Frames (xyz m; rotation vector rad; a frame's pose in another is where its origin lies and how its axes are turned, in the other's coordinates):
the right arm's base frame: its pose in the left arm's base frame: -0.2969 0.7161 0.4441 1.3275 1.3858 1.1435
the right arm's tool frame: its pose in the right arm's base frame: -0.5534 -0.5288 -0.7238 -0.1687 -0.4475 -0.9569
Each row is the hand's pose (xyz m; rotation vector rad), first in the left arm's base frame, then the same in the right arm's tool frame.
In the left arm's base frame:
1: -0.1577 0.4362 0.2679 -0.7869 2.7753 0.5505
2: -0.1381 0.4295 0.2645 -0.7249 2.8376 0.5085
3: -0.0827 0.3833 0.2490 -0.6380 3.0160 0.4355
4: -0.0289 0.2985 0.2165 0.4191 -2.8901 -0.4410
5: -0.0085 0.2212 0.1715 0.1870 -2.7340 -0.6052
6: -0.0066 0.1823 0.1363 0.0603 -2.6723 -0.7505
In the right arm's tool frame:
1: 0.2340 0.4858 0.8384 -0.5090 1.6954 -0.6608
2: 0.2386 0.4809 0.8583 -0.4318 1.7242 -0.6586
3: 0.2426 0.4414 0.9205 -0.2779 1.8492 -0.6593
4: 0.2404 0.3604 0.9882 -0.1097 2.0492 -0.5390
5: 0.2434 0.2745 1.0202 -0.0214 2.1807 -0.2866
6: 0.2530 0.2233 1.0264 -0.0119 2.1985 -0.1096

